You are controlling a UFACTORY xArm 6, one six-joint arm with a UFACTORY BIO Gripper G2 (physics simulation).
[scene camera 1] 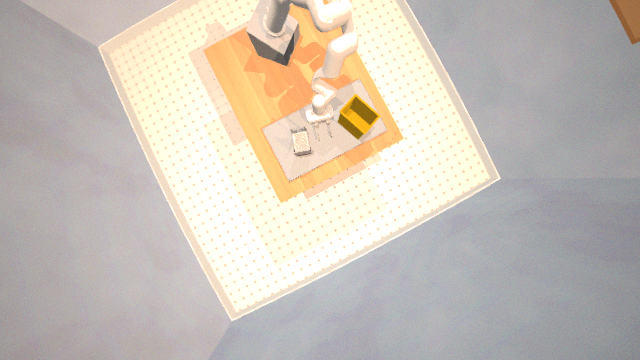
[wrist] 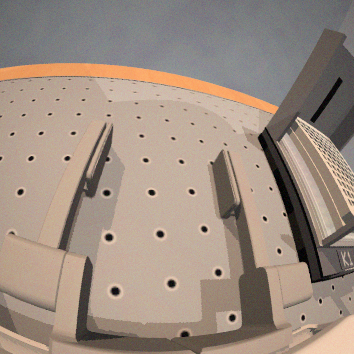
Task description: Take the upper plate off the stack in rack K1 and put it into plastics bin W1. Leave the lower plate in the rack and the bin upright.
Labels:
A yellow plastics bin W1 shows in scene camera 1 (pixel 357 117); in the wrist view it is out of frame.

